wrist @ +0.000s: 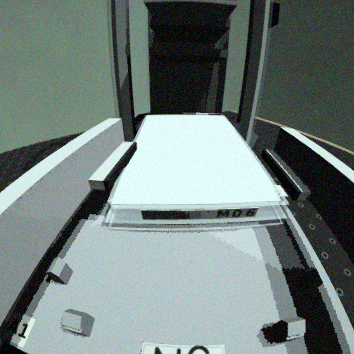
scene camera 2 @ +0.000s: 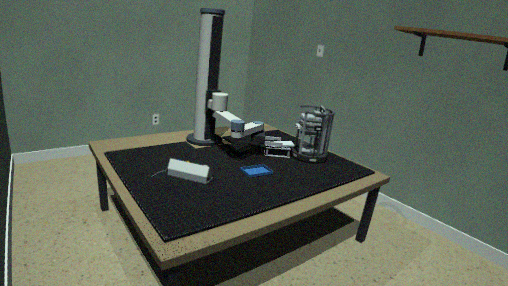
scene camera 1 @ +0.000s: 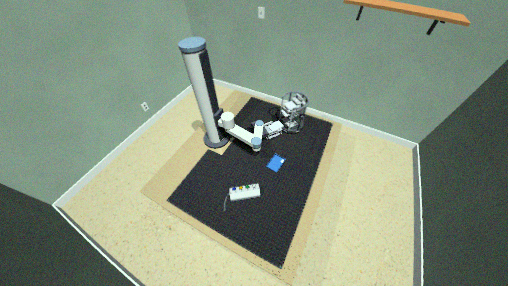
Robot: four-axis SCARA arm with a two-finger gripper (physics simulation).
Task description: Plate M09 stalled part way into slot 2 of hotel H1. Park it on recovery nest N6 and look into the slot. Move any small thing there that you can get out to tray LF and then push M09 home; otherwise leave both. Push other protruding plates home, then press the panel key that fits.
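Where they show: gripper, between the fingertips: [wrist: 200, 135] [scene camera 2: 281, 141] [scene camera 1: 274, 125]; arm's base, origin of its link: [scene camera 2: 203, 140] [scene camera 1: 216, 138].
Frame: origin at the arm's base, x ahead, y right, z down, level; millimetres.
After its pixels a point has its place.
Observation:
A white plate [scene camera 1: 274, 128] @[x 472, y -288, z -91 mm] [scene camera 2: 283, 144] @[x 487, y -308, z -90 mm] [wrist: 192, 160] @[x 455, y -303, z -91 mm], whose front label reads M06 in the wrist view, lies flat on the grey nest [wrist: 185, 280] @[x 418, y -256, z -73 mm]. My gripper [scene camera 1: 271, 129] @[x 466, y -311, z -101 mm] [scene camera 2: 274, 142] @[x 466, y -311, z -101 mm] [wrist: 200, 135] @[x 466, y -311, z -101 mm] is open around the plate, one finger along each side; small gaps show between the finger pads and the plate. The round dark hotel [scene camera 2: 310, 158] @[x 663, y -388, z -45 mm] [wrist: 251, 65] @[x 585, y -364, z -154 mm] stands just beyond the plate, with several white plates in it; their slots are too small to read. The blue tray [scene camera 1: 275, 163] @[x 620, y 14, z -15 mm] [scene camera 2: 257, 171] @[x 623, y 4, z -15 mm] lies nearer the table's front. The white key panel [scene camera 1: 244, 193] @[x 531, y 392, z -81 mm] [scene camera 2: 188, 171] @[x 548, y 396, z -57 mm] has coloured keys.
The arm's column [scene camera 1: 202, 95] @[x 38, y 65, z -563 mm] [scene camera 2: 203, 75] @[x 46, y 59, z -467 mm] stands at the back left of the black mat [scene camera 1: 240, 220] @[x 587, y 559, z -13 mm] [scene camera 2: 170, 215] @[x 818, y 612, z -13 mm]. A cable runs from the panel's left end. A wooden shelf [scene camera 1: 410, 10] [scene camera 2: 455, 35] is on the wall. The hotel's uprights rise close beyond the fingertips.

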